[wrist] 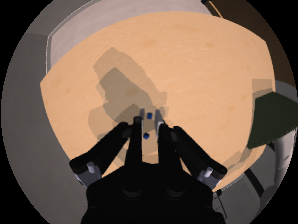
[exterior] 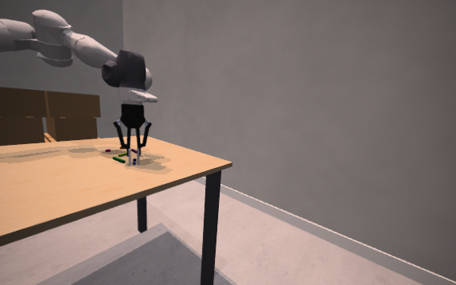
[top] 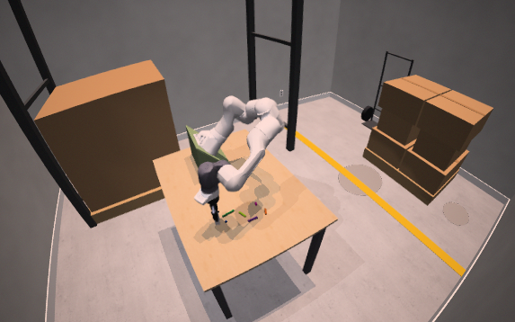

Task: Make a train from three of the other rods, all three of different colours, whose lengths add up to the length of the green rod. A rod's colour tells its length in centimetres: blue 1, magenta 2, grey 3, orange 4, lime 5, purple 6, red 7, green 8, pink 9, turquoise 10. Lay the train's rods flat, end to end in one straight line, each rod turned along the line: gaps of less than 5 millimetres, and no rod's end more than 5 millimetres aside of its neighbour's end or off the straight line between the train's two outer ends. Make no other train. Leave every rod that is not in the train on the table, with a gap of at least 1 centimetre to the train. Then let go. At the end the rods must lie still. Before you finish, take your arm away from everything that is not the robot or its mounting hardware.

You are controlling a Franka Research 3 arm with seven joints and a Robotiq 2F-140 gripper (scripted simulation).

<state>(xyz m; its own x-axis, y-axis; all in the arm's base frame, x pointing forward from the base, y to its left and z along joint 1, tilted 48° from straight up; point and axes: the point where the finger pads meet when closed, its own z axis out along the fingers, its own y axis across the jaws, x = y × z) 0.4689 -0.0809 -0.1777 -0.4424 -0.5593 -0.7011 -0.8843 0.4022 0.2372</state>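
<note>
Now: the blue rod 4 cm to the left of my hand, 3 cm below it and 2 cm ahead of it. Also, from my hand: lime rod (15 cm to the left, 3 cm below, 3 cm ahead); then purple rod (18 cm to the left, 10 cm ahead, 3 cm below); then green rod (8 cm to the left, 3 cm below, 2 cm behind).
</note>
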